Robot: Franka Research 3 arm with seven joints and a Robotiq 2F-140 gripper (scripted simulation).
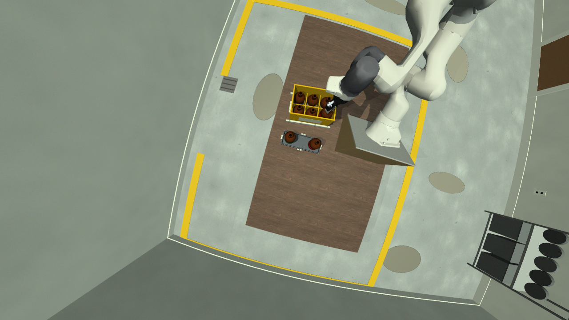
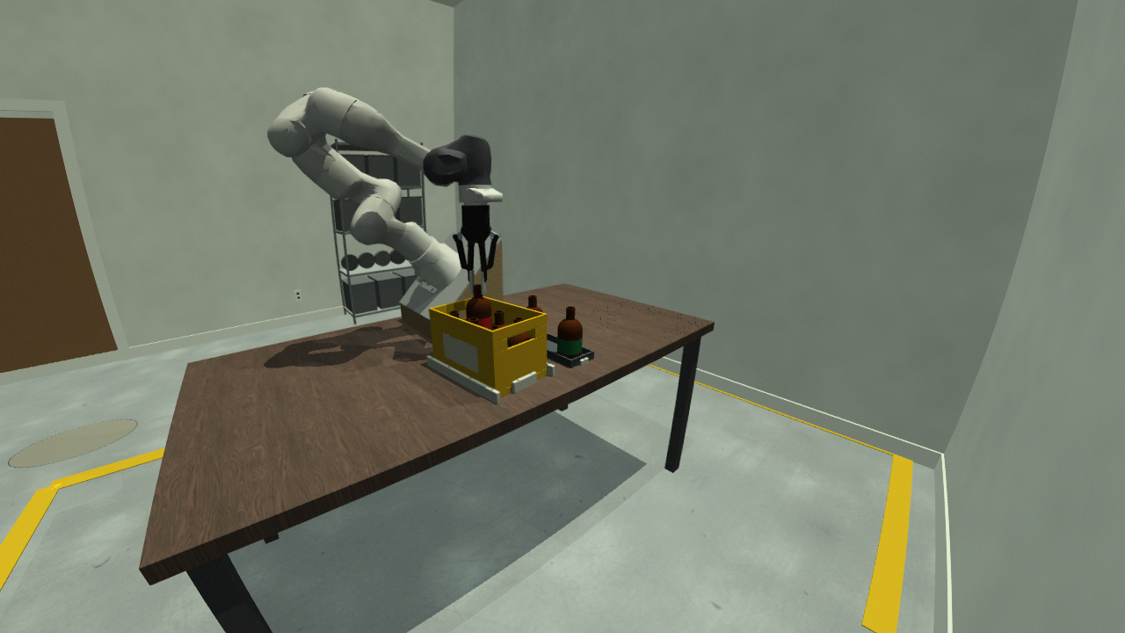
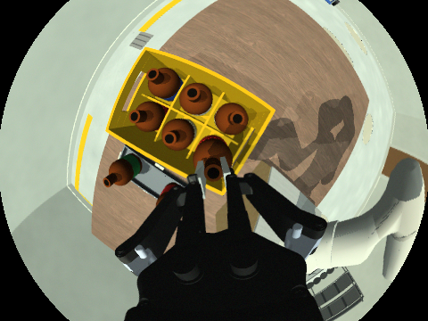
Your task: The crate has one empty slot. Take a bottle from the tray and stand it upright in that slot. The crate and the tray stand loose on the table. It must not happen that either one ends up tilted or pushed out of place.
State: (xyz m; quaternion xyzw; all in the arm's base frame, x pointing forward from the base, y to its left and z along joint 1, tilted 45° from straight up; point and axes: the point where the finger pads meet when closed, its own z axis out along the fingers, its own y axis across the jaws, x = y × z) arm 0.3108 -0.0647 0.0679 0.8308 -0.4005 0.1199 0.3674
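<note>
My hand is 15 cm above the yellow crate, 9 cm short of it and 4 cm to the left of it. Round my hand: grey tray: 22 cm below, 19 cm to the left, 11 cm ahead.
</note>
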